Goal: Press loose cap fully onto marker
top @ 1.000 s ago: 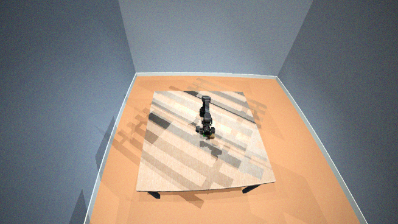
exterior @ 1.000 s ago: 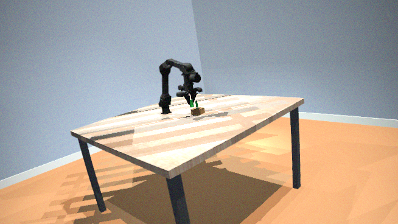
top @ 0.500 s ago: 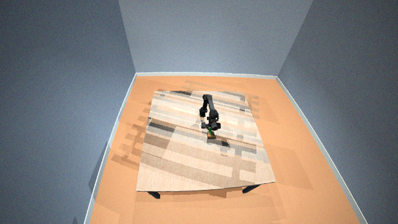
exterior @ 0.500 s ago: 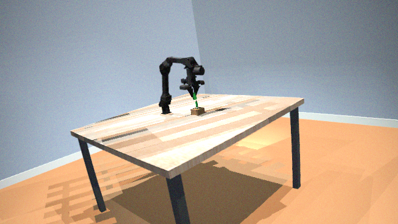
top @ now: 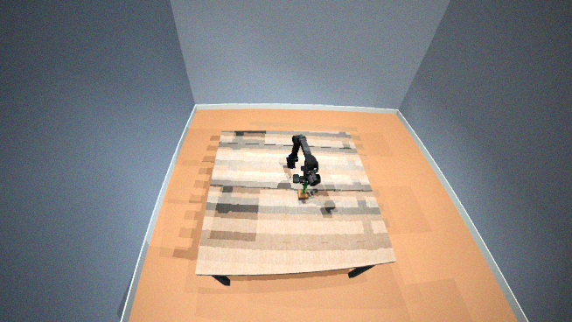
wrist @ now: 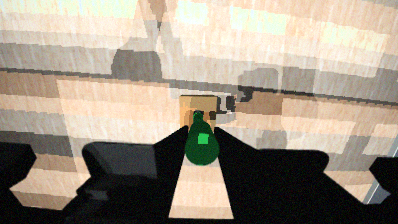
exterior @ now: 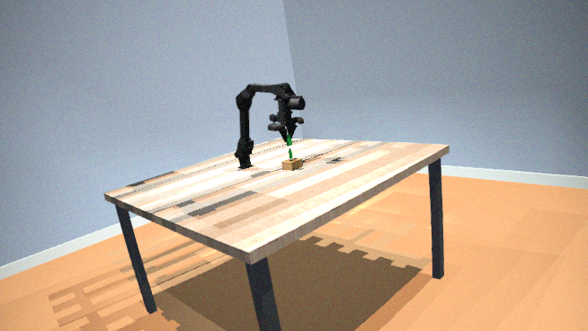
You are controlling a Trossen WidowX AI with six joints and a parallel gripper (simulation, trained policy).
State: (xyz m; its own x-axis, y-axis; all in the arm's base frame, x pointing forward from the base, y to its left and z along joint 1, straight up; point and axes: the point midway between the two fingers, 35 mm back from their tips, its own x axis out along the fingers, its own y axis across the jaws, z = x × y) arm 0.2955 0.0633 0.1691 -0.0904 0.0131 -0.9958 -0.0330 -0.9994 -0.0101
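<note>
My gripper tip is 10 mm below the green cap and 10 mm short of it. From my gripper tip the other things lie so: holder block: 120 mm below, 10 mm ahead.
</note>
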